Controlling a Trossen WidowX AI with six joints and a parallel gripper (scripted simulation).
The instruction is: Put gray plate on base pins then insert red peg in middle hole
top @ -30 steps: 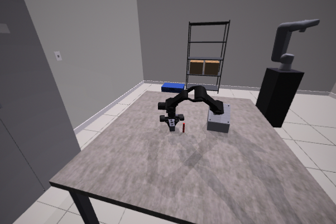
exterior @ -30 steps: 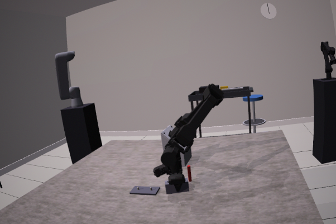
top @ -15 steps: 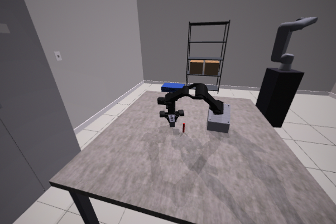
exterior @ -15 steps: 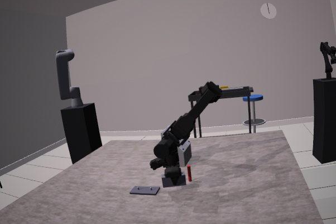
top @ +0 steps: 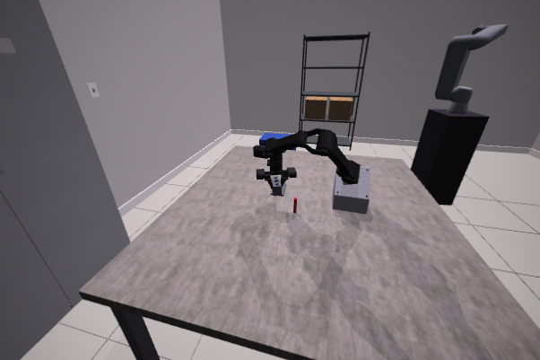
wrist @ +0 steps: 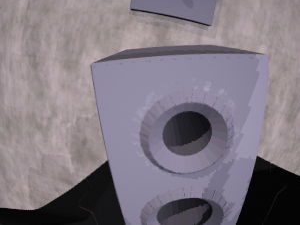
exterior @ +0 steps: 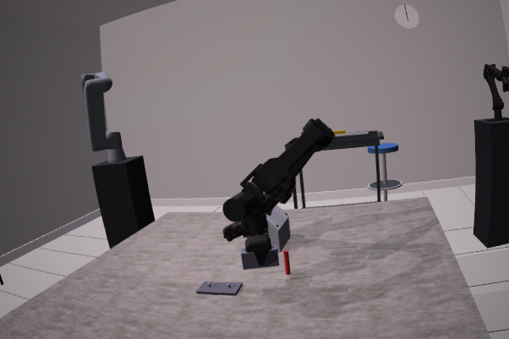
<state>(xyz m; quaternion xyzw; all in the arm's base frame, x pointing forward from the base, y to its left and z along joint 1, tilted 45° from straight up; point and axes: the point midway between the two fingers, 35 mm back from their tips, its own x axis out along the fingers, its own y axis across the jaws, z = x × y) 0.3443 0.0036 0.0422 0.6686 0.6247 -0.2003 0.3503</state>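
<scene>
Right now the dark base is 130 mm to the right of my gripper tip and 80 mm below it. From my gripper tip the other things lie so: gray plate: 30 mm above; then red peg: 90 mm behind, 60 mm to the left, 50 mm below.
</scene>
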